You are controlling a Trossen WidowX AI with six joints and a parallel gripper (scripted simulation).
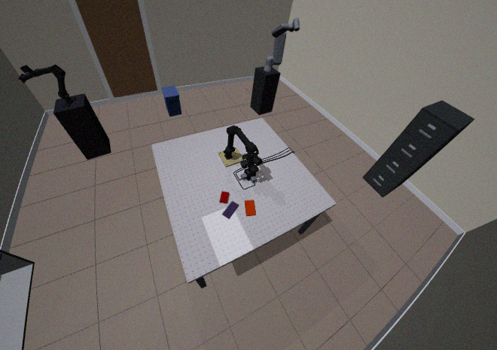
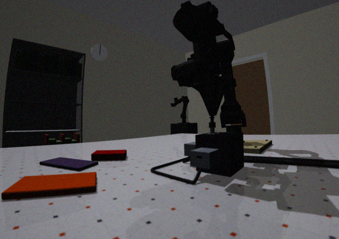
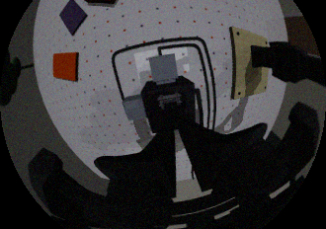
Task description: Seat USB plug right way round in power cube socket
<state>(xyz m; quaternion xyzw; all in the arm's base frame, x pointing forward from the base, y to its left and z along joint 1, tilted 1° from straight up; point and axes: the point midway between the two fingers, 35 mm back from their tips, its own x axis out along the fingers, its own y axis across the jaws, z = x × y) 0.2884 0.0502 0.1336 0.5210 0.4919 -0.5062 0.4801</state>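
My gripper tip is now 20 mm above the USB plug. From my gripper tip the other things lie so: red block (90 mm ahead, 280 mm to the right, 100 mm below); then orange tile (270 mm ahead, 150 mm to the right, 110 mm below); then purple tile (210 mm ahead, 290 mm to the right, 110 mm below).
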